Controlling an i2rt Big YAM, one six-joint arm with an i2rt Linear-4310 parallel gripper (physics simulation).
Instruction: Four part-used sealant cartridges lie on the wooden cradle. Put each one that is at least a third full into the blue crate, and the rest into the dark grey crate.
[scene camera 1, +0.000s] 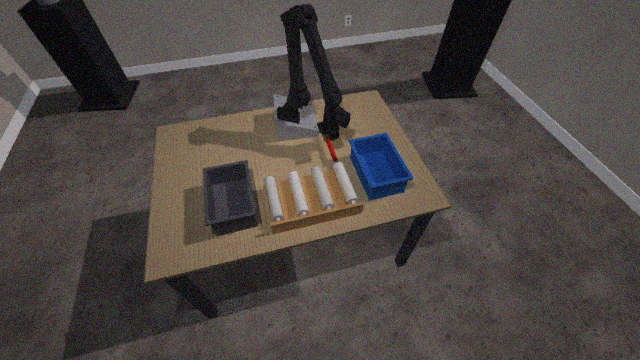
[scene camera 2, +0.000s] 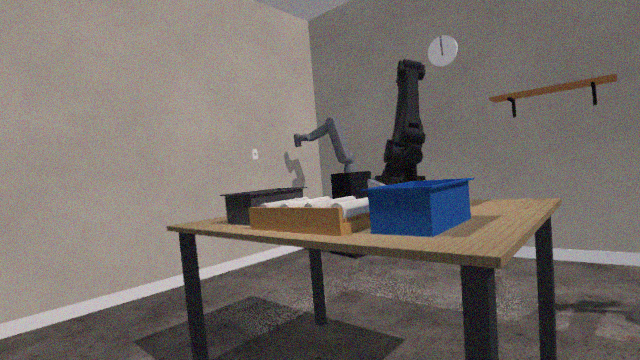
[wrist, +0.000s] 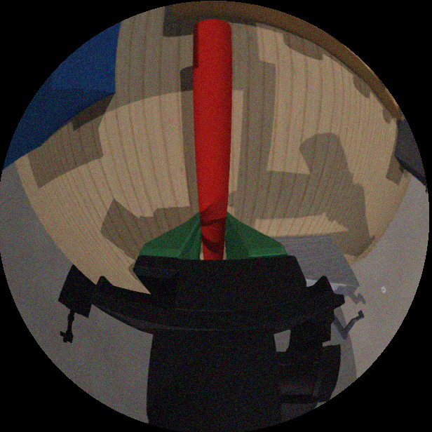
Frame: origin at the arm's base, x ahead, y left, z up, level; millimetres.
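Where they show: gripper, fingertip midpoint: (scene camera 1: 326, 139); arm's base, origin of the base link: (scene camera 1: 288, 116) (scene camera 2: 389, 183).
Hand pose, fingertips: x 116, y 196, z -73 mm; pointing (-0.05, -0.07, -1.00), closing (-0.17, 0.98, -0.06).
Observation:
Things, the pixels of their top centre, and the offset from my fingertips. Level surfaces: height alone.
- blue crate, middle of its top: (scene camera 2: 420, 183) (scene camera 1: 379, 158) dy +222, dx +231, dz +89 mm
- dark grey crate, middle of its top: (scene camera 2: 264, 190) (scene camera 1: 227, 190) dy -455, dx +362, dz +89 mm
- red rod, middle of its top: (scene camera 1: 329, 141) dy +8, dx +43, dz +25 mm
- wooden table, its level: dz -31 mm
Four white cartridges (scene camera 1: 273, 198) (scene camera 1: 298, 193) (scene camera 1: 321, 187) (scene camera 1: 345, 182) lie side by side on the wooden cradle (scene camera 1: 320, 217) (scene camera 2: 296, 220). How full they are cannot be told from here. The blue crate (scene camera 1: 387, 190) (scene camera 2: 400, 211) (wrist: 80, 70) stands to the right of the cradle in scene camera 1's view. The dark grey crate (scene camera 1: 234, 221) (scene camera 2: 237, 209) stands to its left. My gripper (wrist: 212, 217) is shut on a red rod (scene camera 1: 331, 149) (wrist: 212, 110), which points out from the green fingers. The rod's far end is near the back end of the rightmost cartridge. The fingers are hidden in scene camera 2's view.
The arm's grey base plate (scene camera 1: 295, 131) (wrist: 322, 260) is at the back of the wooden table (scene camera 1: 175, 260) (scene camera 2: 480, 250). The blue crate's walls rise close beside the cradle. A second, grey arm (scene camera 2: 337, 140) stands in the background on a black block (scene camera 2: 350, 184).

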